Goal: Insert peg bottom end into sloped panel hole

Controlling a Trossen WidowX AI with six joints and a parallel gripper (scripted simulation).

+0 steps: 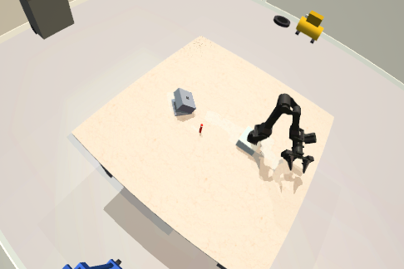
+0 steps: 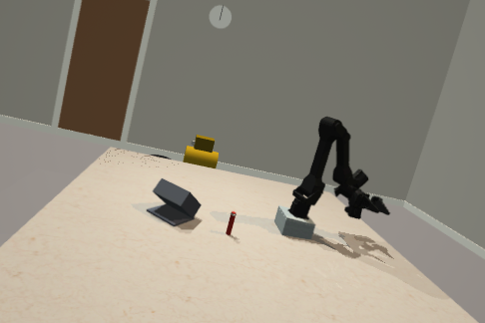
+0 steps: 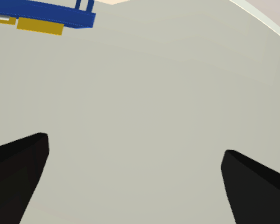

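Now: gripper tip 570 mm short of the red square peg, 80 mm to the left of it and 110 mm above it. Also, from my gripper tip: sloped grey panel: 740 mm ahead, 190 mm to the right, 100 mm below.
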